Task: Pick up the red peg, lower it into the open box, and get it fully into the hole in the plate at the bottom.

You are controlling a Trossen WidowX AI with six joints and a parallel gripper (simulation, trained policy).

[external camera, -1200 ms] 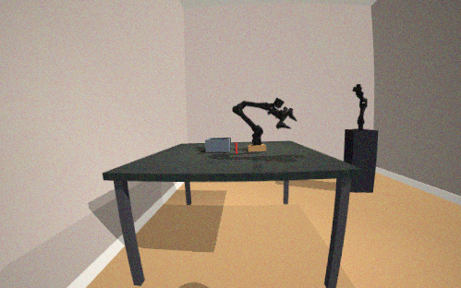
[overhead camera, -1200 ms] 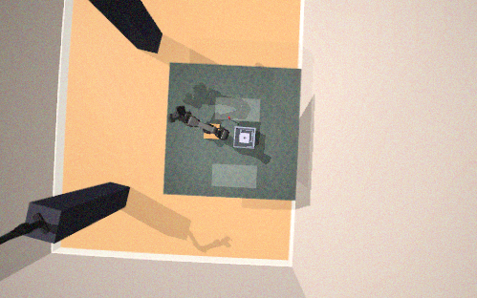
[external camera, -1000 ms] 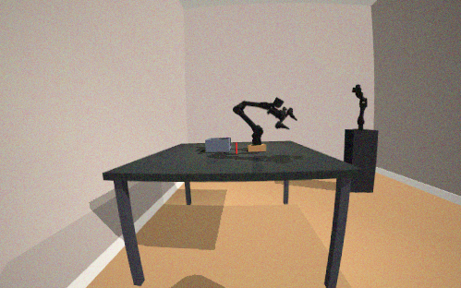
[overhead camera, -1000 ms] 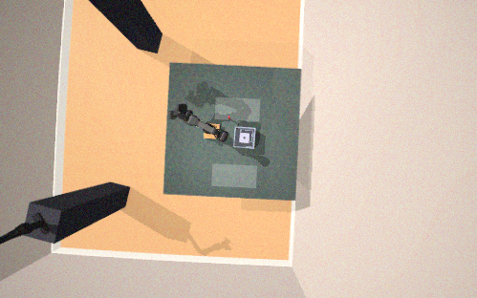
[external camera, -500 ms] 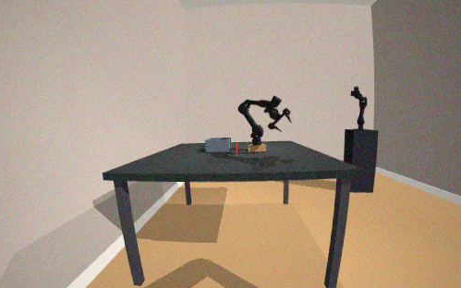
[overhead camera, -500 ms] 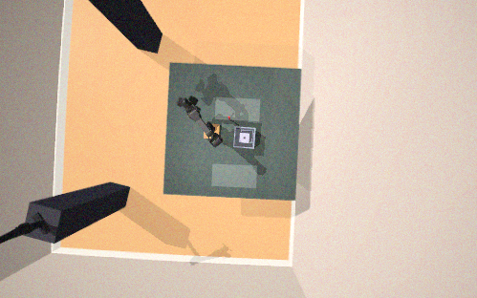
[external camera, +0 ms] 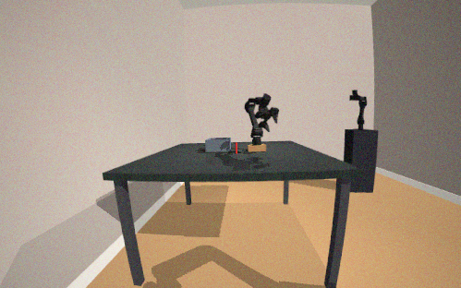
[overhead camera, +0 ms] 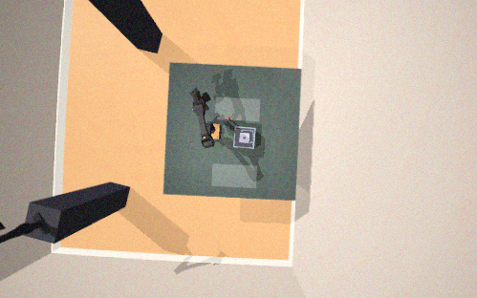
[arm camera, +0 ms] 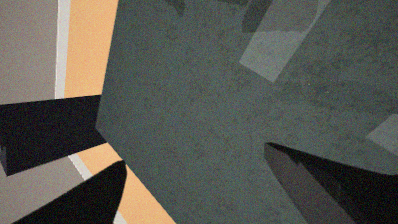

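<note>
Now: the red peg 27 cm ahead of my gripper tip, 15 cm below it and 8 cm to the right of it. Round my gripper tip: plate: 45 cm ahead, 23 cm to the right, 14 cm below; grey box: 45 cm ahead, 23 cm to the right, 16 cm below.
</note>
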